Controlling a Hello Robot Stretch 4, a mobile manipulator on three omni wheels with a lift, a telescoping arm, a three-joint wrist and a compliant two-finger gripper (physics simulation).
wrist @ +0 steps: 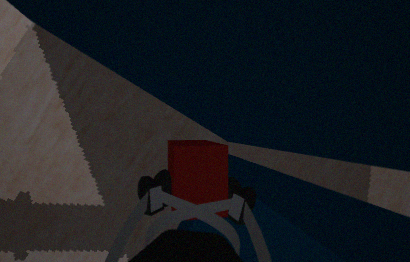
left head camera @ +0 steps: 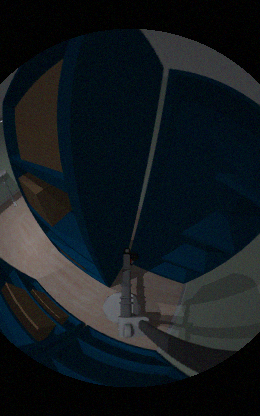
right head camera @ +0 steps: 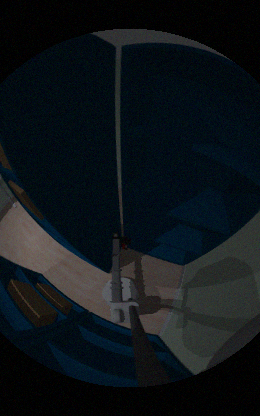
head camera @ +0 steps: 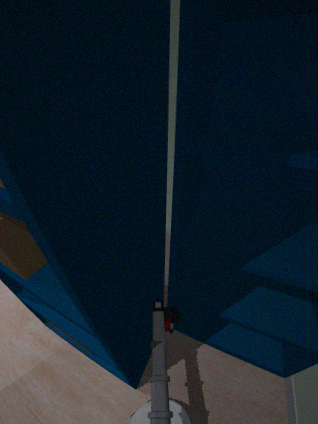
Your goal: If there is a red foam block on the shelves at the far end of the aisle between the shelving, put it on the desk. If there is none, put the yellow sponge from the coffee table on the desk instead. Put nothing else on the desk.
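Frame: origin at the robot's base, x right, y up, z back, level; millimetres.
Seen in the pictures: gripper, fingertip midpoint: [wrist: 197, 188] [left head camera: 130, 260] [head camera: 170, 324].
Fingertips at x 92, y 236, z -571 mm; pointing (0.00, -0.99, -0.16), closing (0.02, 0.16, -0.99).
Observation:
Offsets run from my fingertips to a thing's middle. "pt": to the spot under its first point.
A red foam block @(dx -17, dy +8, dz +7 mm) [wrist: 198, 167] [head camera: 167, 325] is between the fingers of my gripper [wrist: 197, 188] in the wrist view. The dark pads press against its left and right sides, so the gripper is shut on it. The block's lower part is partly hidden behind the finger links. In the head view it shows as a small red patch beside the end of the arm, near the gap between two dark blue shelf panels. Floor and blue shelving show behind it in the wrist view. The desk and the coffee table cannot be made out.
Tall blue shelving @(pt dx -207, dy +1235, dz +229 mm) [head camera: 75, 150] [left head camera: 100, 150] stands close in front and to the left. Blue shelf boards [head camera: 272, 307] are at the right. Brown boxes @(pt dx -587, dy +870, dz +55 mm) [head camera: 22, 245] [left head camera: 50, 202] [right head camera: 30, 302] sit on shelves. A pale wall [left head camera: 227, 285] is at the right.

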